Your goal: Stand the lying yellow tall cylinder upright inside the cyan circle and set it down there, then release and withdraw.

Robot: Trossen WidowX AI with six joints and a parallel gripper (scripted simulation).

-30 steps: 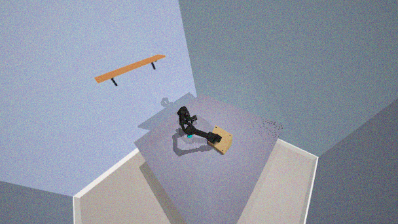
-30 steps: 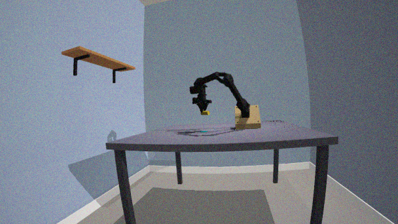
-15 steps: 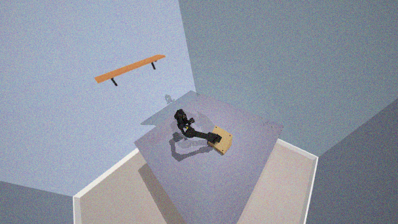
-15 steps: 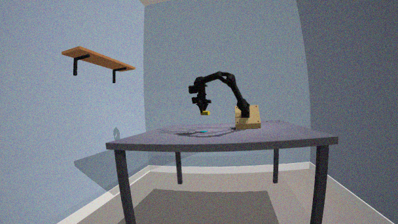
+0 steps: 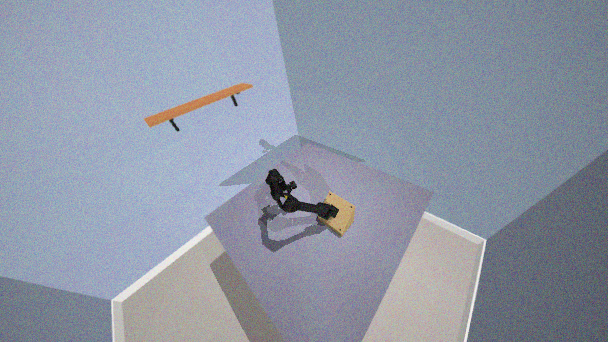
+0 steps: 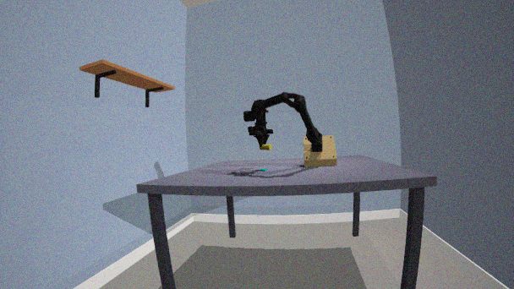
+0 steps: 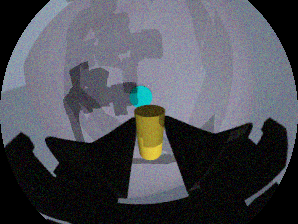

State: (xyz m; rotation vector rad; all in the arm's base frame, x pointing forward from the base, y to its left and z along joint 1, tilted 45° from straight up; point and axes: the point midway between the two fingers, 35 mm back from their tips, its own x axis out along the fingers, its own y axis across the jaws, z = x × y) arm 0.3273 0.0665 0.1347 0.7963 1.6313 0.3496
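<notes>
The cyan circle is 1 cm to the left of my gripper tip and 14 cm below it. Round my gripper tip: yellow cylinder: 2 cm behind, 1 cm to the left.
</notes>
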